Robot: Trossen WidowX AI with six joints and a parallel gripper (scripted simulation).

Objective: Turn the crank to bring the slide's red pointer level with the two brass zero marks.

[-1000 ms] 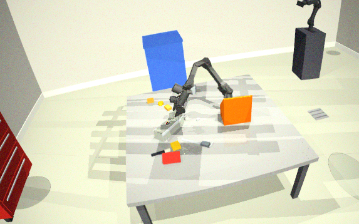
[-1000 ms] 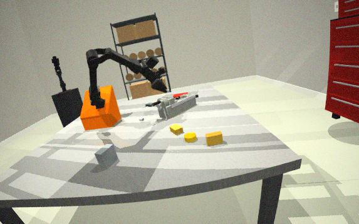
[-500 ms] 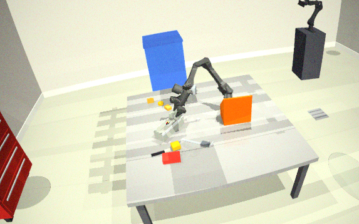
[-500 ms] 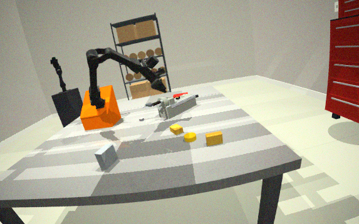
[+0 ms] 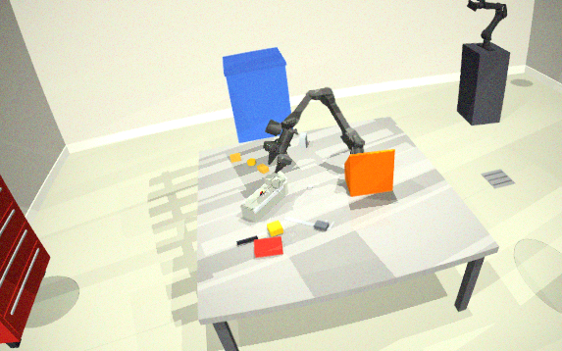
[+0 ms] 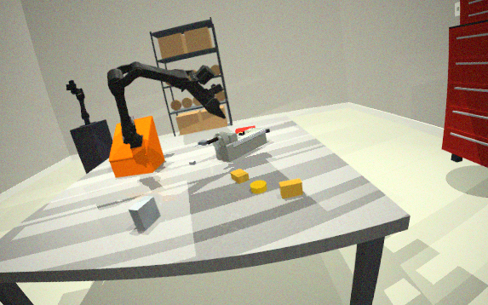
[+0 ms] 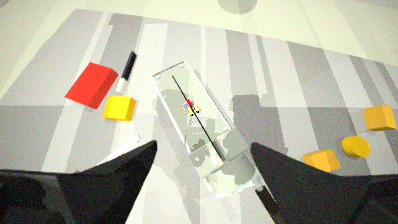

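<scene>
Now: the dark brown crank handle 4 cm behind my gripper tip, 11 cm to the right of it and 7 cm below it. Also, from my gripper tip: yellow block (2 cm ahead, 24 cm to the left, 17 cm below); then grey cube (20 cm behind, 49 cm to the right, 15 cm below); then red pointer (7 cm ahead, 5 cm to the left, 10 cm below).
</scene>
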